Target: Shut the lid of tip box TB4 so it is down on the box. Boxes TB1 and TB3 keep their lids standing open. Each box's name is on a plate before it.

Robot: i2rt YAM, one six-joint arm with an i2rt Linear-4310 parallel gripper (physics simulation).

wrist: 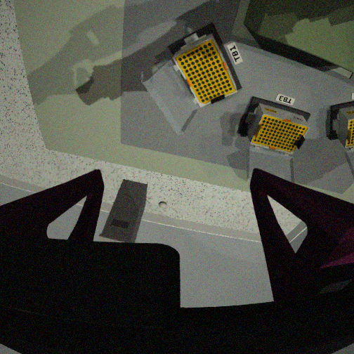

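Tip box TB1 [205, 72] stands at the upper middle of the wrist view, its yellow rack of tips uncovered and its clear lid [172, 97] standing open on its lower left side. Tip box TB3 [279, 132] is to the right, also uncovered, its clear lid [271, 164] open on the near side. A third box [350, 127] is cut off by the right edge, with yellow showing; its name plate cannot be read, so I cannot tell whether it is TB4. My gripper [176, 177] is open and empty, its fingertips apart, below the boxes in the view.
Name plates for TB1 [234, 53] and TB3 [285, 99] lie before their boxes. A large dark green-sided container [295, 47] is at the upper right. The grey mat [150, 120] lies under the boxes. A dark grey block [127, 210] shows between the fingers, near the speckled table edge.
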